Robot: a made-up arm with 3 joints. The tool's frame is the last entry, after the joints. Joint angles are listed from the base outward. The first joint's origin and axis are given. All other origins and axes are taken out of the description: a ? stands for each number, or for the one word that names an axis. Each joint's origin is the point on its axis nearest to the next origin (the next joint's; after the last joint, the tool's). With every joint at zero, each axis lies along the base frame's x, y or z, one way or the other. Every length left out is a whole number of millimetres.
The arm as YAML. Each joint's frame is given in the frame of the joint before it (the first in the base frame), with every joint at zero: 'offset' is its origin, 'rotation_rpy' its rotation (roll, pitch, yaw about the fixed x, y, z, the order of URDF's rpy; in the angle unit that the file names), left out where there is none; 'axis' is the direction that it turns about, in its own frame. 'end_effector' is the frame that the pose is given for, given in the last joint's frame.
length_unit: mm
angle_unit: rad
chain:
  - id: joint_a
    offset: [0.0, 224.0, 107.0]
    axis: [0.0, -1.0, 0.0]
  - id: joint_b
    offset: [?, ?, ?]
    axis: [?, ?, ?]
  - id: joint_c
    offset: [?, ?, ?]
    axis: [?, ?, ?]
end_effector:
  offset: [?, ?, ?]
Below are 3 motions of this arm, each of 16 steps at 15 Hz.
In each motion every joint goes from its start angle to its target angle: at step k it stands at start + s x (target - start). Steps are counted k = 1, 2, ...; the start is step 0. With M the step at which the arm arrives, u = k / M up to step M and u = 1 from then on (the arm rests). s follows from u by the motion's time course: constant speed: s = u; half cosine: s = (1 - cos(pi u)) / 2; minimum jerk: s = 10 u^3 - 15 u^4 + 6 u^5.
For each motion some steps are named. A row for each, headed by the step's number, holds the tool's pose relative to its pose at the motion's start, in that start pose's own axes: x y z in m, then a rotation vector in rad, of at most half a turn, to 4 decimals.
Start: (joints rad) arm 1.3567 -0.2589 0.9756
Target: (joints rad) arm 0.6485 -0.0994 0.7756
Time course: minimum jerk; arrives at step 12
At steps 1, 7, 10, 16:
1: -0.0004 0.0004 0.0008 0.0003 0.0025 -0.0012
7: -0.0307 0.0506 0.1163 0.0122 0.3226 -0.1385
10: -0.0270 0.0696 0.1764 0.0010 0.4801 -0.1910
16: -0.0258 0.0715 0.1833 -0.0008 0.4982 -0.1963

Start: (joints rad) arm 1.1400 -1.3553 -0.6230
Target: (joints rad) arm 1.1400 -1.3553 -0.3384
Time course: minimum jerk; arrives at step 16
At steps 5, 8, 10, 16:
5: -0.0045 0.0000 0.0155 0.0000 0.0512 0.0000
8: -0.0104 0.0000 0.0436 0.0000 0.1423 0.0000
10: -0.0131 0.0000 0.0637 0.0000 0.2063 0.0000
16: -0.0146 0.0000 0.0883 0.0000 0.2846 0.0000

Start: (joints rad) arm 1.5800 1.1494 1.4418
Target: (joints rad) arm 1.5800 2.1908 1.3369
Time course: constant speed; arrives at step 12
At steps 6, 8, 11, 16:
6: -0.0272 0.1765 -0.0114 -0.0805 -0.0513 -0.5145
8: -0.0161 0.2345 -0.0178 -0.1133 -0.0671 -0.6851
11: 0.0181 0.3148 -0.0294 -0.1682 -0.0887 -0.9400
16: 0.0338 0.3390 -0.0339 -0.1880 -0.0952 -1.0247

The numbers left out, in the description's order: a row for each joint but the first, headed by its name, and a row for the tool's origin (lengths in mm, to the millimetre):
joint_b: xyz -22.0 0.0 -12.0, axis -1.0 0.0 0.0
joint_c: xyz 0.0 -150.0 36.0, axis 0.0 1.0 0.0
tool: xyz -301.0 0.0 -95.0

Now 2 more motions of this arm.
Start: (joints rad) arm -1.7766 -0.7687 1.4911
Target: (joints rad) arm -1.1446 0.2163 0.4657
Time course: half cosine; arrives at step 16
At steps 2, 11, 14, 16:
2: 0.0010 0.0097 -0.0145 -0.0200 -0.0566 -0.0357
11: 0.2143 0.0348 -0.2216 -0.5441 -1.2213 -0.6132
14: 0.2832 -0.0031 -0.2183 -0.7129 -1.5091 -0.7350
16: 0.2958 -0.0121 -0.2145 -0.7499 -1.5673 -0.7599

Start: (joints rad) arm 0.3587 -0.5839 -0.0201
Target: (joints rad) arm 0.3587 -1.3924 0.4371
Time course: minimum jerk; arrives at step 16
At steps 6, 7, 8, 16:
6: -0.0102 0.0096 0.0061 0.2224 0.1253 0.0095
7: -0.0129 0.0106 0.0088 0.3102 0.1742 0.0210
8: -0.0149 0.0100 0.0113 0.4033 0.2255 0.0381
16: -0.0137 -0.0095 0.0102 0.7976 0.4319 0.1688

